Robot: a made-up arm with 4 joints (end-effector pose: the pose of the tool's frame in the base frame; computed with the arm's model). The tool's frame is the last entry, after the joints. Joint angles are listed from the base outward.
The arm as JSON. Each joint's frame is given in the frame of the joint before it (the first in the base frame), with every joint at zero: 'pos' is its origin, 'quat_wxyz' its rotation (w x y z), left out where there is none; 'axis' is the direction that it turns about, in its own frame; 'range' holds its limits. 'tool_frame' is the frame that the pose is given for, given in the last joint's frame.
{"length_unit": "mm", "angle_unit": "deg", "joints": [
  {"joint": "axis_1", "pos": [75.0, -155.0, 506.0], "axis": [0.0, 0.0, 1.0], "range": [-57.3, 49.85]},
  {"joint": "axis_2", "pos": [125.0, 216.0, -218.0], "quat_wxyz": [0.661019, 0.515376, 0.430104, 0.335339], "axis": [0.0, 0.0, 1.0], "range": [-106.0, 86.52]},
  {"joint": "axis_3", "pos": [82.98, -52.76, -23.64], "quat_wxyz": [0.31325, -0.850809, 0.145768, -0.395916], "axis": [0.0, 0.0, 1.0], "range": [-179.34, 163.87]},
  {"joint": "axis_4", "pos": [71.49, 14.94, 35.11], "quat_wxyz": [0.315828, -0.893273, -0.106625, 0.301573], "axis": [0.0, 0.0, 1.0], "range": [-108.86, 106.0]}
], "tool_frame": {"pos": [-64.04, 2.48, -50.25], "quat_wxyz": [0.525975, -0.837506, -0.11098, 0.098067]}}
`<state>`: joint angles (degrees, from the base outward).
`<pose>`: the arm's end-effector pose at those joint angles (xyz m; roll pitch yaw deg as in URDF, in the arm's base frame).
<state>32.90 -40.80 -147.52 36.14</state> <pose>-0.0370 0.1946 0.1948 132.57 -49.81 -92.42</pose>
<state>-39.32 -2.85 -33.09 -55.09</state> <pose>0.4466 -0.0303 0.2795 43.48 51.34 -16.64</pose>
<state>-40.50 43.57 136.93 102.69</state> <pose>0.2984 0.1124 0.3252 -31.92 31.40 -4.84</pose>
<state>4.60 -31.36 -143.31 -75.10</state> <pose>0.0990 0.1401 0.2652 -1.99 -21.94 38.60</pose>
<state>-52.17 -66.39 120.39 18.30</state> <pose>0.2815 -0.0277 0.1133 -149.12 -31.10 177.42</pose>
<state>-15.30 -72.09 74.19 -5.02</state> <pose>0.1854 0.0050 0.0905 -116.90 -17.54 -145.11</pose>
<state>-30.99 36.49 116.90 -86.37</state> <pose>0.3601 0.1362 0.1974 170.34 -29.45 159.83</pose>
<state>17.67 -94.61 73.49 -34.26</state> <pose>0.0893 -0.0520 0.1397 -87.72 -29.39 -151.57</pose>
